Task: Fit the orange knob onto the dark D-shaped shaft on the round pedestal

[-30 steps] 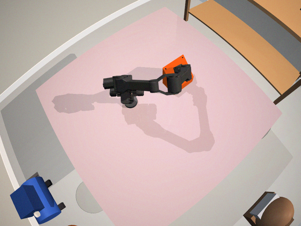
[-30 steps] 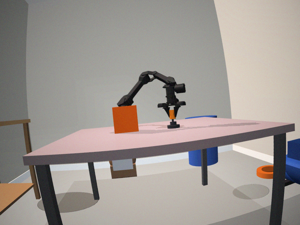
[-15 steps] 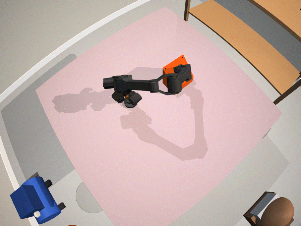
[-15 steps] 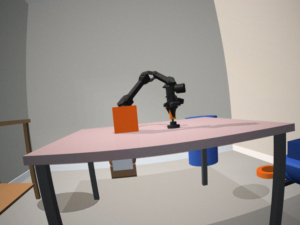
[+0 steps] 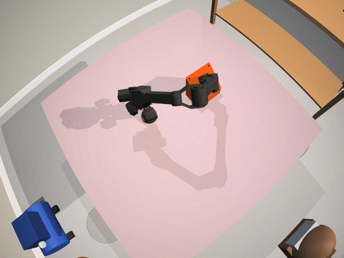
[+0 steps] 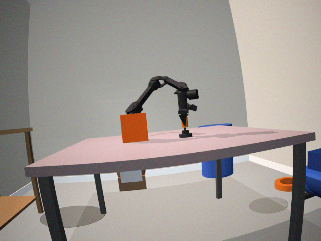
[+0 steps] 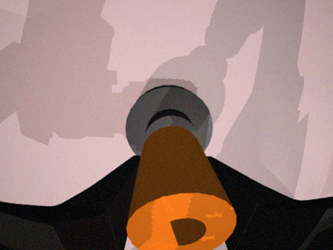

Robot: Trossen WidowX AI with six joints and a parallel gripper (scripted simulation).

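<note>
The orange knob lies 20 mm above my gripper tip. From my gripper tip the other things lie so: pedestal: 40 mm below.
</note>
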